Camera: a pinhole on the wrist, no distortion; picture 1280 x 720 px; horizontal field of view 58.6 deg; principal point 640.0 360.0 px. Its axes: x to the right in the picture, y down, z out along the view. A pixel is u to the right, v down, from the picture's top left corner.
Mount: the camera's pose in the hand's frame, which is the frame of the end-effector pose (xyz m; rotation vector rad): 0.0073 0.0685 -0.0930 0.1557 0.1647 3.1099
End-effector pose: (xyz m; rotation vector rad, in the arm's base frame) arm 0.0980 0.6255 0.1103 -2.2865 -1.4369 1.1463
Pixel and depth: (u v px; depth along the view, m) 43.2 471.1 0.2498
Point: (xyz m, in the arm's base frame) 0.0779 0.6961 -0.1042
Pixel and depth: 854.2 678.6 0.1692
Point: 0.0651 0.5806 0.0369
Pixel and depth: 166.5 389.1 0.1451
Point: 0.1373 0.6447 -0.0034
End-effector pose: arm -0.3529 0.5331 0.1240 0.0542 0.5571 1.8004
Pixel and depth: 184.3 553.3 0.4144
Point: -0.3540 0.8267 0.3593
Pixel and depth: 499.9 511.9 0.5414
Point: -0.2973 0.7914 0.5059
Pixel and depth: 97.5 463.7 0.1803
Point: -0.4235 0.6482 0.1937
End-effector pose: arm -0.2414 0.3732 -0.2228 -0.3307 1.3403 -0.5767
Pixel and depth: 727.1 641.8 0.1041
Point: -0.2163 0.4106 -0.2568
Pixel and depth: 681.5 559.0 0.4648
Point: 0.1370 0.3455 -0.1919
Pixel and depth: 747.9 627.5 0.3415
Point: 0.0141 0.3639 -0.1887
